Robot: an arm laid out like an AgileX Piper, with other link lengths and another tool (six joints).
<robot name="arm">
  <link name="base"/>
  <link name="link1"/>
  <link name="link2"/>
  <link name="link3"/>
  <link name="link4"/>
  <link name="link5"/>
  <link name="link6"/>
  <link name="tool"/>
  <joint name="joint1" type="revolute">
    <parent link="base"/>
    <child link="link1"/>
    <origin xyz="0 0 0.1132"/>
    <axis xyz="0 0 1"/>
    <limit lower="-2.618" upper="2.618"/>
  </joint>
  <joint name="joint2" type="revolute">
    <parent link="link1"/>
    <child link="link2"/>
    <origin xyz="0 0 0"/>
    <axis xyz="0 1 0"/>
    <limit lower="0" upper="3.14"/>
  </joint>
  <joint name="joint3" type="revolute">
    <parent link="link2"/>
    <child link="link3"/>
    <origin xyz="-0.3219 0 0.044"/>
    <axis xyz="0 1 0"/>
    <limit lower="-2.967" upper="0"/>
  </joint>
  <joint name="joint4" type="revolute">
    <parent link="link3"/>
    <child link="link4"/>
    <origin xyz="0.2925 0 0.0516"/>
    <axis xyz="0.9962 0 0.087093"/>
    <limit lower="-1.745" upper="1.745"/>
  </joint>
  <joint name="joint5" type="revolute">
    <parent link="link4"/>
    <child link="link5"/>
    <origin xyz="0 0 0"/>
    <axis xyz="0 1 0"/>
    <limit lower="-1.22" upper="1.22"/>
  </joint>
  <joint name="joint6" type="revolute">
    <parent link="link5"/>
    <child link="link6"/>
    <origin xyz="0.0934 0 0.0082"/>
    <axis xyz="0.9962 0 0.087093"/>
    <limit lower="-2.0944" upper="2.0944"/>
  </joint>
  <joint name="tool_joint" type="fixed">
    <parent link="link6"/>
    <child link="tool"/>
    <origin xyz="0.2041 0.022 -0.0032" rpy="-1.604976 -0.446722 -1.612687"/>
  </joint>
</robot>
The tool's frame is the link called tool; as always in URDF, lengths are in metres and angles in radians.
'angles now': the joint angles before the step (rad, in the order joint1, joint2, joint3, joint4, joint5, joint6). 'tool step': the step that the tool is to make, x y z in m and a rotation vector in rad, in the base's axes. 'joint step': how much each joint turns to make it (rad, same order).
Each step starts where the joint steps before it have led.
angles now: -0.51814, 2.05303, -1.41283, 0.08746, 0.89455, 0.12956
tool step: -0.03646, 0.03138, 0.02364, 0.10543, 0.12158, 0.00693
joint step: 0.00002, -0.02986, -0.02987, 0.02384, 0.21863, 0.00001
